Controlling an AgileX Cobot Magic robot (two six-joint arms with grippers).
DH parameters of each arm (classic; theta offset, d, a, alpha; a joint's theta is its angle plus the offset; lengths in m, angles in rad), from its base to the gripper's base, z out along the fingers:
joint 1: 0 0.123 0 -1.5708
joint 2: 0.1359 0 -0.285 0
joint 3: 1.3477 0 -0.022 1.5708
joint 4: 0 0.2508 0 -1.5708
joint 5: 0 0 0.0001 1.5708
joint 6: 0 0.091 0 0
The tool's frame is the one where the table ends.
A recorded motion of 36 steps. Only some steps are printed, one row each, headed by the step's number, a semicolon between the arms.
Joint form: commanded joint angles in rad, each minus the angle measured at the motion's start. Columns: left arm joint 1, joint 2, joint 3, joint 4, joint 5, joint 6; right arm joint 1, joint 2, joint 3, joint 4, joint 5, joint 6.
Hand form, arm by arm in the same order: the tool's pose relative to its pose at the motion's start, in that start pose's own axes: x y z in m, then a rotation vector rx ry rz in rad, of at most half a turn. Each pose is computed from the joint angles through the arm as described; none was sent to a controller.
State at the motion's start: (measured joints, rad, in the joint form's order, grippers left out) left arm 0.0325 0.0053 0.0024 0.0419 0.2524 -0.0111; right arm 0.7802 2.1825 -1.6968 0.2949 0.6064 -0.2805
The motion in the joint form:
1: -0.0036 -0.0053 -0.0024 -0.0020 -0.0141 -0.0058; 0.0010 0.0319 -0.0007 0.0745 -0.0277 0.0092
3: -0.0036 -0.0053 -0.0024 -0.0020 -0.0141 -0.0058; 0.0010 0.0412 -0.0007 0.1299 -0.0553 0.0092
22: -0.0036 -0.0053 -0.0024 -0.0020 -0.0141 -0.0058; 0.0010 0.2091 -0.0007 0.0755 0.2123 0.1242
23: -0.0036 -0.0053 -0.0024 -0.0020 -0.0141 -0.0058; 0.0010 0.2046 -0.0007 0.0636 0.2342 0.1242
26: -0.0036 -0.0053 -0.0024 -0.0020 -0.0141 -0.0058; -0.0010 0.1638 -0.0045 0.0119 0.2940 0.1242
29: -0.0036 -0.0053 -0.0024 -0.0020 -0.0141 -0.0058; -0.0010 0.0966 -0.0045 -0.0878 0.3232 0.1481
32: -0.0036 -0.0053 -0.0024 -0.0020 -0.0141 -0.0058; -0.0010 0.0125 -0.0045 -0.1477 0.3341 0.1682
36: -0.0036 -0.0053 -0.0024 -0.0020 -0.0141 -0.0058; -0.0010 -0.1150 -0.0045 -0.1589 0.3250 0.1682
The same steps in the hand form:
1: -0.0023 -0.0002 -0.0006 0.0040 -0.0219 -0.0072; 0.0035 0.0013 0.0135 -0.0330 -0.0071 0.0759
3: -0.0023 -0.0002 -0.0006 0.0040 -0.0219 -0.0072; 0.0024 0.0023 0.0173 -0.0527 -0.0326 0.1249
22: -0.0023 -0.0002 -0.0006 0.0040 -0.0219 -0.0072; 0.0710 -0.0011 0.0785 -0.0869 0.4008 0.2235
23: -0.0023 -0.0002 -0.0006 0.0040 -0.0219 -0.0072; 0.0717 -0.0009 0.0761 -0.0861 0.4195 0.2128
26: -0.0023 -0.0002 -0.0006 0.0040 -0.0219 -0.0072; 0.0646 -0.0014 0.0585 -0.0705 0.4415 0.1643
29: -0.0023 -0.0002 -0.0006 0.0040 -0.0219 -0.0072; 0.0508 -0.0041 0.0321 -0.0078 0.4194 0.0993
32: -0.0023 -0.0002 -0.0006 0.0040 -0.0219 -0.0072; 0.0325 -0.0035 -0.0012 0.0367 0.3550 0.0624
36: -0.0023 -0.0002 -0.0006 0.0040 -0.0219 -0.0072; 0.0069 0.0035 -0.0532 0.0503 0.2212 0.0364

